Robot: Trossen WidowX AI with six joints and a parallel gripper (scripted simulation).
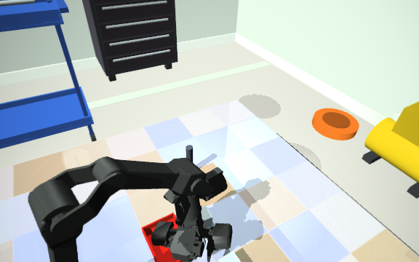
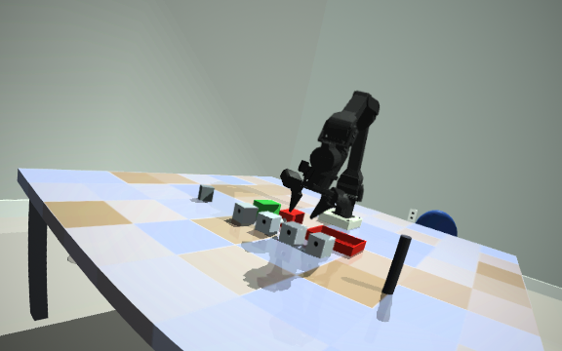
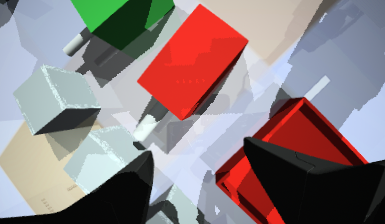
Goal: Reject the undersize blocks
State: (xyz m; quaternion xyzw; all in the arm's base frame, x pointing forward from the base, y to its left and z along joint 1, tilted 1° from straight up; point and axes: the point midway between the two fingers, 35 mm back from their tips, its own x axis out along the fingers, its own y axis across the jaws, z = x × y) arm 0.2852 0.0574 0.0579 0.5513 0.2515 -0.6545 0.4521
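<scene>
The green GO gauge is 1 cm ahead of my gripper tip, 14 cm to the right of it and 3 cm below it. Round my gripper tip: red reject tray 5 cm behind, 10 cm to the left, 4 cm below.
</scene>
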